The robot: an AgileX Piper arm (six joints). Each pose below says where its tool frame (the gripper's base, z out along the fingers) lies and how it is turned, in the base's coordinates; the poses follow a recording.
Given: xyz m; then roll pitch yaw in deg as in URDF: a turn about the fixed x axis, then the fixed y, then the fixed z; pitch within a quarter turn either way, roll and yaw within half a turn.
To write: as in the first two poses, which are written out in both.
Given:
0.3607 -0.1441 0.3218 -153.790 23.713 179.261
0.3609 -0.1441 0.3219 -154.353 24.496 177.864
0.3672 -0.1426 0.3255 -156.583 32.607 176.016
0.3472 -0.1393 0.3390 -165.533 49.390 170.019
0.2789 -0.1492 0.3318 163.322 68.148 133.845
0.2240 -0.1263 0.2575 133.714 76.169 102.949
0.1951 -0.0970 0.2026 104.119 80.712 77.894
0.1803 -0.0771 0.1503 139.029 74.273 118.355
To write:
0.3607 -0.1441 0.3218 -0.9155 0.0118 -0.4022 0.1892 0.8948 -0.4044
0.3609 -0.1441 0.3219 -0.9094 0.0339 -0.4146 0.2129 0.8942 -0.3939
0.3672 -0.1426 0.3255 -0.8404 0.0585 -0.5389 0.2774 0.9005 -0.3348
0.3472 -0.1393 0.3390 -0.6411 0.1128 -0.7592 0.3546 0.9208 -0.1626
0.2789 -0.1492 0.3318 -0.2578 0.2684 -0.9281 0.5064 0.8557 0.1068
0.2240 -0.1263 0.2575 -0.0536 0.2330 -0.9710 0.5162 0.8388 0.1728
0.1951 -0.0970 0.2026 0.0338 0.1578 -0.9869 0.4392 0.8846 0.1565
0.1803 -0.0771 0.1503 -0.1287 0.2385 -0.9626 0.3647 0.9140 0.1777

